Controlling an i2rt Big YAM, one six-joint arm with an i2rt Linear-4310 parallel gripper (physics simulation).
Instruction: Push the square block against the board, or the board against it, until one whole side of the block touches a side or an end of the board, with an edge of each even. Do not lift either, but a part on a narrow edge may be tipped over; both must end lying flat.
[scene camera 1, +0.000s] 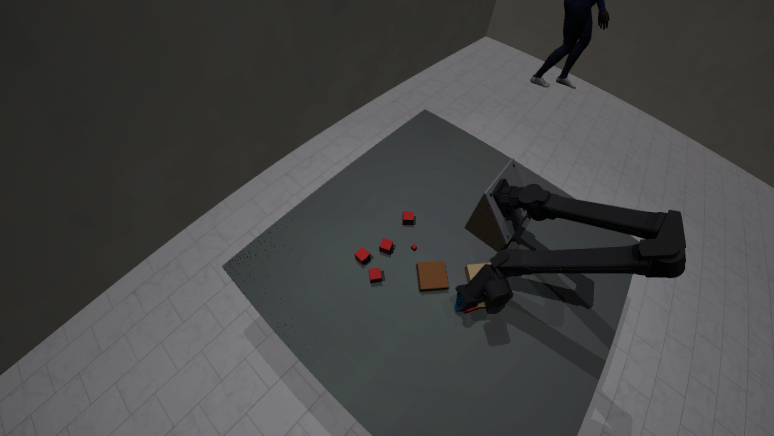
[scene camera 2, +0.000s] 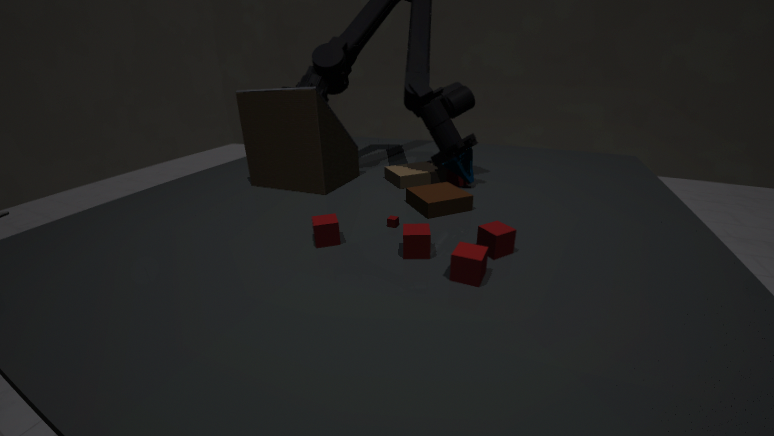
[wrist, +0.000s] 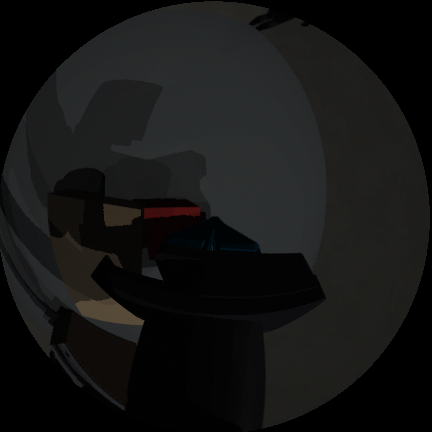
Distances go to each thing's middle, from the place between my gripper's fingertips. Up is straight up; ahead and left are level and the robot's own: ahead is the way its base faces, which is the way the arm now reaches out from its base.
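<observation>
Counted from my hand, the brown square block (scene camera 2: 434, 200) is 130 mm to the right and 50 mm behind. The tan board (wrist: 83, 227) sits 40 mm to the left of my hand, and it is 140 mm behind it as well.
</observation>
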